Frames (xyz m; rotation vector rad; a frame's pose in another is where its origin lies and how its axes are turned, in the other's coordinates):
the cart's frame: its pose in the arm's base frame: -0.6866 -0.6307 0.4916 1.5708 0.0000 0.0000
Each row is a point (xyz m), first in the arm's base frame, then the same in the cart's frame.
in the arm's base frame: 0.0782 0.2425 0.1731
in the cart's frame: 0.7648 -0.3185 -0.8732
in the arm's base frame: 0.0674 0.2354 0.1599
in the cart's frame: 0.7540 -0.3317 -0.8661
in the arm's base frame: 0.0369 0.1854 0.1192
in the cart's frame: 0.7235 -0.3724 -0.8161
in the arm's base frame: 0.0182 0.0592 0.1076
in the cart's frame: 0.7048 -0.3840 -0.6899
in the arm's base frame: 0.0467 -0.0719 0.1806
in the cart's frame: 0.7333 -0.3110 -0.5588
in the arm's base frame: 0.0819 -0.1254 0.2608
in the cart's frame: 0.7685 -0.2308 -0.5053
